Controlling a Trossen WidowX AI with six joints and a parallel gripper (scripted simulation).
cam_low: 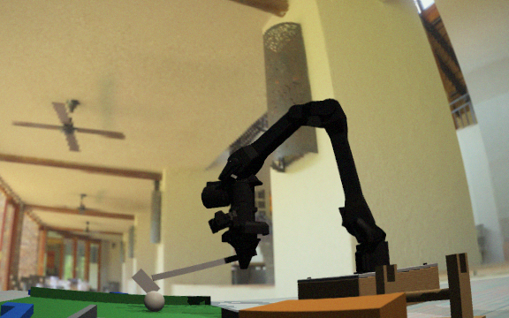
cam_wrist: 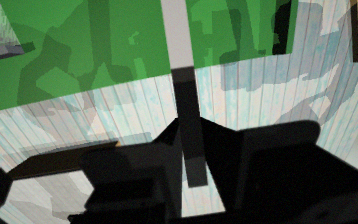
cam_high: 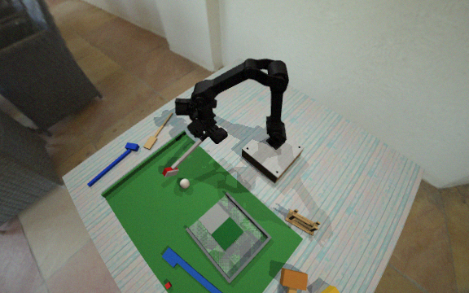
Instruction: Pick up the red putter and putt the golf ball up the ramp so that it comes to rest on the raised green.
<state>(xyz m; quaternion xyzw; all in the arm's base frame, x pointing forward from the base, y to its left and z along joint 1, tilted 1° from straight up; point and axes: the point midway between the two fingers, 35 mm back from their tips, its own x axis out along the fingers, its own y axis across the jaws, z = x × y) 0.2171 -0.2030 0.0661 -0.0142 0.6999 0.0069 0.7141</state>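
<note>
Now: the red putter 120 mm ahead of my gripper tip and 10 mm to the left of it. The rest, counted from my gripper tip: blue putter: 420 mm ahead, 250 mm to the right, 80 mm below; white golf ball: 210 mm ahead, 80 mm to the left, 70 mm below; green mat: 260 mm ahead, 210 mm to the left, 100 mm below.
</note>
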